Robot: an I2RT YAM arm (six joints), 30 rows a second.
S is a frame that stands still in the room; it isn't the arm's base.
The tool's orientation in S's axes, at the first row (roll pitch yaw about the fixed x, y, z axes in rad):
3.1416, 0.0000, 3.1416
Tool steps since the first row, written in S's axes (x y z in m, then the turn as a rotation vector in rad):
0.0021, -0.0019, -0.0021, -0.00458, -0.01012, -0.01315
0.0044, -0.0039, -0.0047, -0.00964, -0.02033, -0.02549
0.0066, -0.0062, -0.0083, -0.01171, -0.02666, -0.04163
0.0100, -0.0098, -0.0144, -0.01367, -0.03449, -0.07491
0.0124, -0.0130, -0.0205, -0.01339, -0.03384, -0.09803
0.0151, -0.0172, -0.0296, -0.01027, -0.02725, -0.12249
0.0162, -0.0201, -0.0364, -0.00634, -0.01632, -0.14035
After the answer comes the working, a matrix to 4 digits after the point.
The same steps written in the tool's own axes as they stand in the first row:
-0.0021, -0.0019, 0.0021, 0.00458, -0.01012, 0.01315
-0.0044, -0.0039, 0.0047, 0.00964, -0.02033, 0.02549
-0.0066, -0.0062, 0.0083, 0.01171, -0.02666, 0.04163
-0.0100, -0.0098, 0.0144, 0.01367, -0.03449, 0.07491
-0.0124, -0.0130, 0.0205, 0.01339, -0.03384, 0.09803
-0.0151, -0.0172, 0.0296, 0.01027, -0.02725, 0.12249
-0.0162, -0.0201, 0.0364, 0.00634, -0.01632, 0.14035

The tool's axes in the first row as the columns of a matrix, in S's axes (rounded; the answer above uses it unrounded):
-1.0000, 0.0000, 0.0000
0.0000, 1.0000, 0.0000
0.0000, 0.0000, -1.0000

